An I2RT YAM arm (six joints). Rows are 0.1 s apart.
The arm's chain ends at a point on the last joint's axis. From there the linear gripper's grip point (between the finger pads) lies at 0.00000 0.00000 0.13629 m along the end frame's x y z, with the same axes.
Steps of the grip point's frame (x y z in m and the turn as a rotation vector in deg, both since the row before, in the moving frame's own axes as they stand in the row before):
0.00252, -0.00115, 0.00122, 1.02, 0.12, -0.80
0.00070, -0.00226, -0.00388, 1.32, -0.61, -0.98
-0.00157, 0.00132, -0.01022, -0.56, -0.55, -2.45
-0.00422, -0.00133, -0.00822, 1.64, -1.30, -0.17
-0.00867, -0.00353, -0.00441, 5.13, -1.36, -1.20
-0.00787, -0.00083, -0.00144, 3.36, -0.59, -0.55
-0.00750, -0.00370, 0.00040, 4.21, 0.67, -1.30
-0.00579, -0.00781, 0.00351, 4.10, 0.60, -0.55
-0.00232, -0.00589, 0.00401, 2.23, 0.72, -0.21
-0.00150, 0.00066, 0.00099, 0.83, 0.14, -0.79
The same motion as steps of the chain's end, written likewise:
0.00225, 0.00128, 0.00124, 1.02, 0.12, -0.80
0.00218, 0.00087, -0.00384, 1.32, -0.61, -0.98
-0.00029, -0.00004, -0.01021, -0.56, -0.55, -2.45
-0.00112, 0.00257, -0.00813, 1.64, -1.30, -0.17
-0.00531, 0.00862, -0.00383, 5.13, -1.36, -1.20
-0.00643, 0.00715, -0.00120, 3.36, -0.59, -0.55
-0.00898, 0.00632, 0.00078, 4.21, 0.67, -1.30
-0.00717, 0.00194, 0.00387, 4.10, 0.60, -0.55
-0.00402, -0.00058, 0.00412, 2.23, 0.72, -0.21
-0.00182, 0.00264, 0.00100, 0.83, 0.14, -0.79

